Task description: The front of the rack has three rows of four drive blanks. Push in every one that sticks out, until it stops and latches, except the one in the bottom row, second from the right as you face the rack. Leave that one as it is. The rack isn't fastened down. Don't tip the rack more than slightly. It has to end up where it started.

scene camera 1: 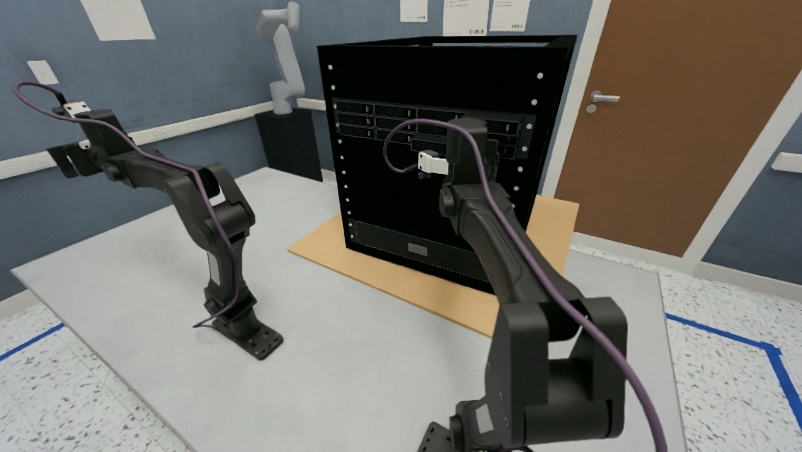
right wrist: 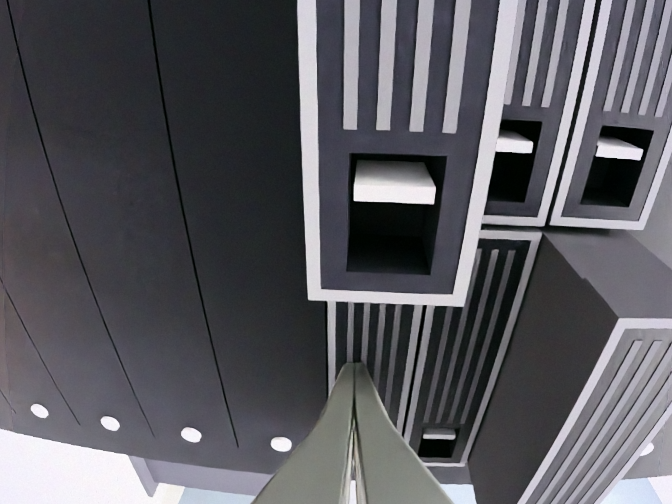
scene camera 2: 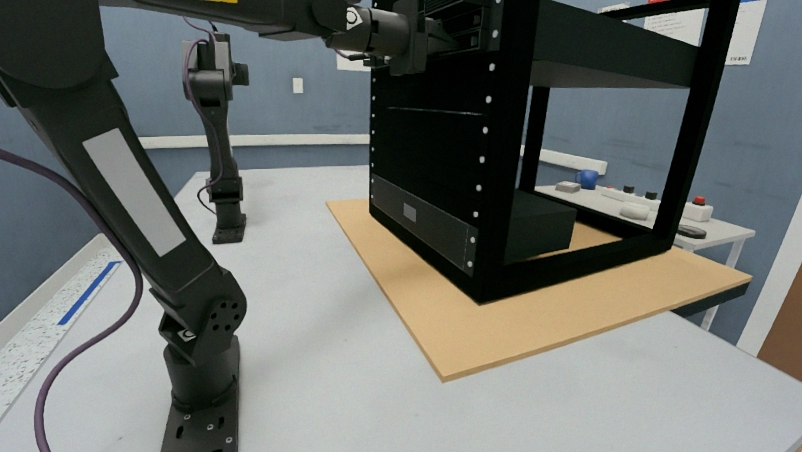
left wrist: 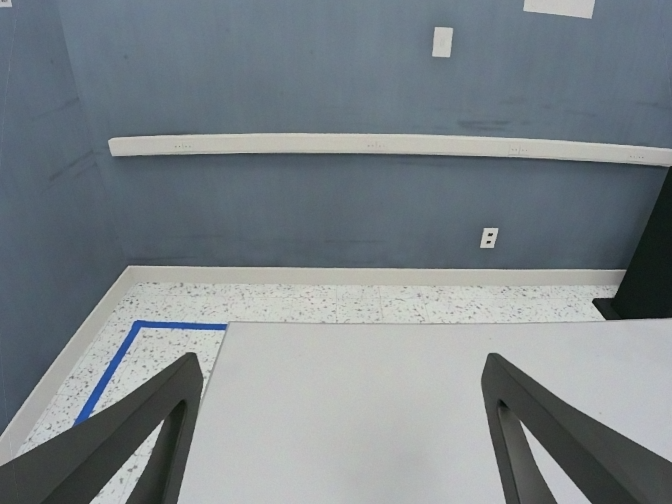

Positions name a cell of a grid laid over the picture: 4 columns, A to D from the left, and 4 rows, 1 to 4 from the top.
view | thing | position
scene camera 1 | my left gripper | A2
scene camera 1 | my right gripper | C2
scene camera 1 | black rack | B2
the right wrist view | my right gripper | C3
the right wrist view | black rack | A3
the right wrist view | drive blank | D4
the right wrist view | drive blank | C3
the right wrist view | drive blank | C1
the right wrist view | drive blank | C3
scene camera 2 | my right gripper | C1
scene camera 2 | black rack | C2
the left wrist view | my left gripper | C3
